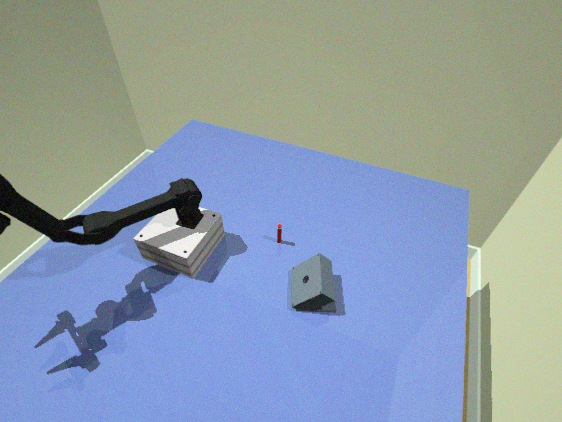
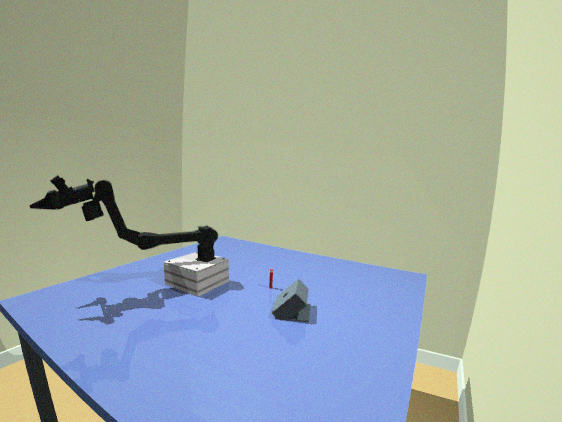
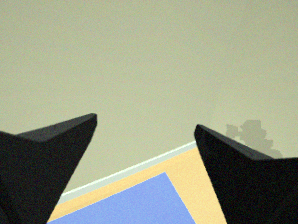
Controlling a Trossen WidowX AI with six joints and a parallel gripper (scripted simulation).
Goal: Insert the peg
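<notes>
The red round peg is 65 cm ahead of my gripper tip, 58 cm to the left of it and 29 cm below it. From my gripper tip the other things lie so: grey sloped panel: 80 cm ahead, 44 cm to the left, 30 cm below.
</notes>
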